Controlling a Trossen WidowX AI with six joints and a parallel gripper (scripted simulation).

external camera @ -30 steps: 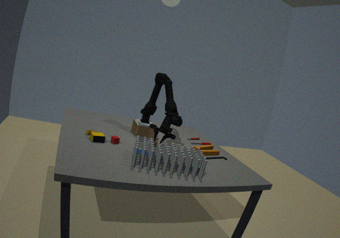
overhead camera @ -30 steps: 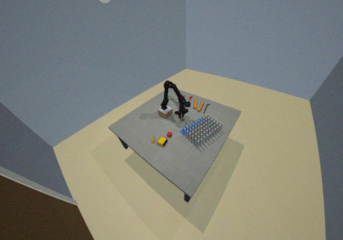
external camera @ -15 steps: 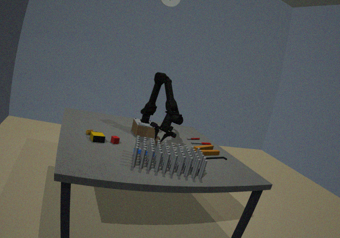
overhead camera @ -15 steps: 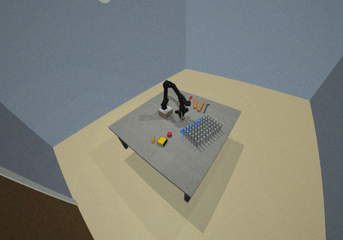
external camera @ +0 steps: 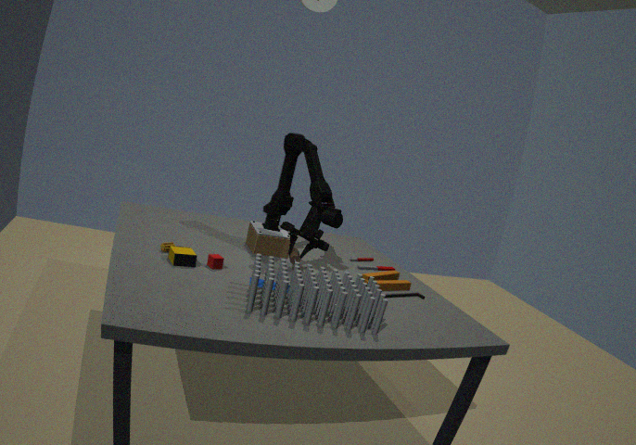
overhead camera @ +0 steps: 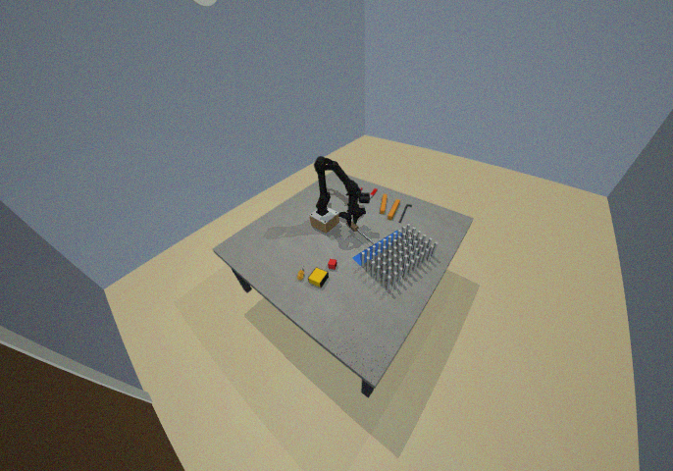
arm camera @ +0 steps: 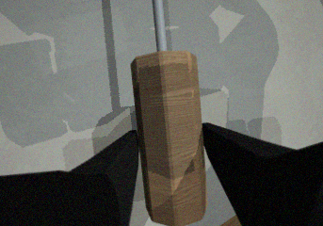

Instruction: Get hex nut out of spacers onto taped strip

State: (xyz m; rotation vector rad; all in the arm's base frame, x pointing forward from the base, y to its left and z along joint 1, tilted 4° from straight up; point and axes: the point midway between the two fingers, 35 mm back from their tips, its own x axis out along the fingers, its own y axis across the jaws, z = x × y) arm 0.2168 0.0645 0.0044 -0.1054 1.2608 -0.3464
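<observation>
Now: the metal-shafted tool 100 mm ahead of my gripper tip and 20 mm to the right of it. Also, from my gripper tip: blue taped strip: 230 mm ahead, 50 mm below; then red cube: 110 mm ahead, 300 mm to the right, 30 mm below; then yellow block: 110 mm ahead, 420 mm to the right, 30 mm below.
</observation>
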